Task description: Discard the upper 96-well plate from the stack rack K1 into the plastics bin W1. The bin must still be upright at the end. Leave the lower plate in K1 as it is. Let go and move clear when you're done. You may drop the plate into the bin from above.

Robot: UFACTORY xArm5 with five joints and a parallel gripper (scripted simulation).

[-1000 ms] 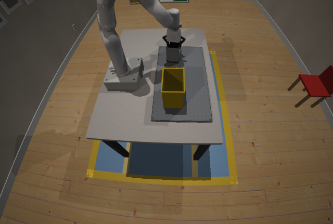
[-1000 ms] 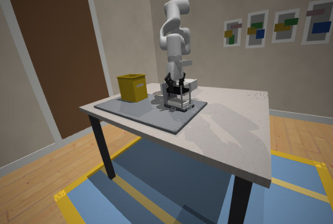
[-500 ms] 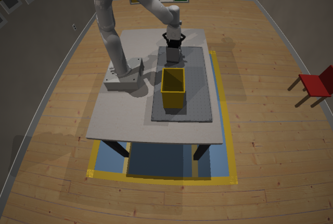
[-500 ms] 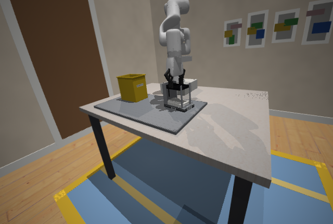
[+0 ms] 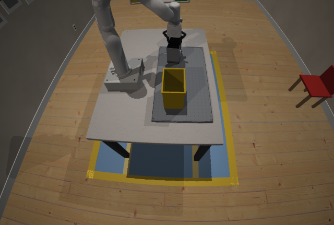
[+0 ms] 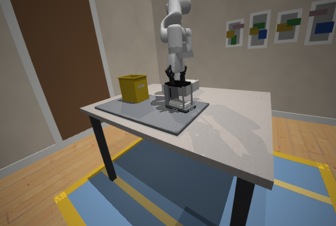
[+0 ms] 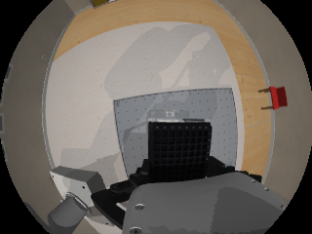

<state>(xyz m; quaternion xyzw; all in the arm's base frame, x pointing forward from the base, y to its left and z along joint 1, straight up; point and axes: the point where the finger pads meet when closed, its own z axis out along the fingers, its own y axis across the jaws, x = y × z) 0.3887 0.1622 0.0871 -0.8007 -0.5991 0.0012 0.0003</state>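
The yellow plastics bin W1 lies 5 cm behind my hand, 39 cm to the right of it and 7 cm below it. From my hand the other things lie so: white well plate: 13 cm below; dark 96-well plate: 1 cm below.
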